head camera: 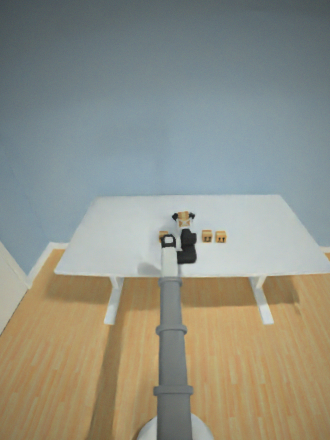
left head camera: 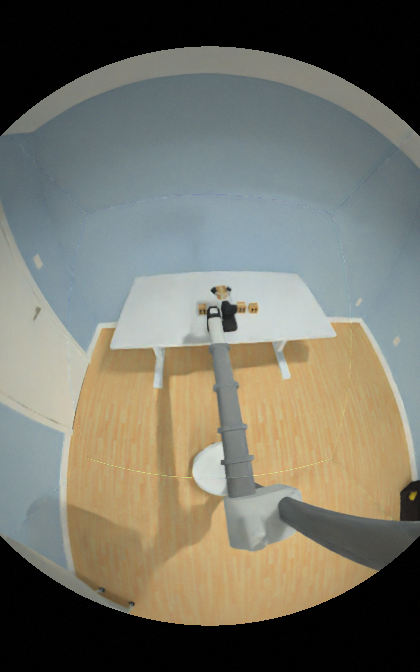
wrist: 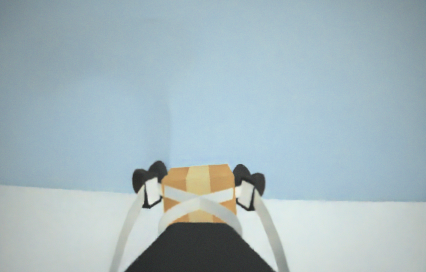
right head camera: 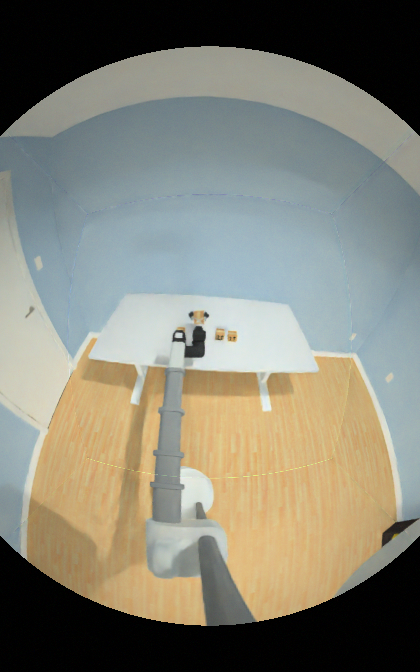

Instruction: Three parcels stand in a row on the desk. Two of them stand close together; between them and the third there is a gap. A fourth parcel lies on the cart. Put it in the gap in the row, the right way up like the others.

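Frame: origin at the robot's base, x ahead, y left, z up, level; metres.
Where they show: gripper, fingertip midpoint: (head camera: 183, 213) (wrist: 199, 177).
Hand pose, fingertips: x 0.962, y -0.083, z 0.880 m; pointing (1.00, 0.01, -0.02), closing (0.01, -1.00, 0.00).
Observation:
Each offset is from my fingertips to the centre of the thing. Level surfaces: height alone.
My gripper (head camera: 183, 217) (left head camera: 221, 291) (right head camera: 199, 316) (wrist: 199, 177) is shut on a parcel, an orange-brown box with a paler tape band, which shows between the fingertips in the wrist view. The arm reaches over the white desk {0.188 m down} (head camera: 120, 220) (left head camera: 150, 300) (right head camera: 130, 320) (wrist: 350, 235). The held parcel appears beyond the row, toward the wall; its height above the desk is hard to tell. Two standing parcels {0.021 m back, 0.224 m right, 0.163 m down} (head camera: 214, 236) are close together on the right, with dark arrows pointing up. The third parcel {0.003 m back, 0.113 m left, 0.163 m down} (head camera: 163, 235) (left head camera: 202, 309) (right head camera: 180, 330) stands on the left, partly hidden by the wrist in the head view. The wrist covers part of the gap.
A blue wall (head camera: 165, 125) (left head camera: 210, 240) (wrist: 215, 90) stands behind the desk. My telescoping arm (head camera: 172, 350) (left head camera: 232, 425) (right head camera: 170, 430) extends over the desk's front edge. Part of a dark object with a yellow mark (left head camera: 411, 502) shows at the far right. A door is at the left.

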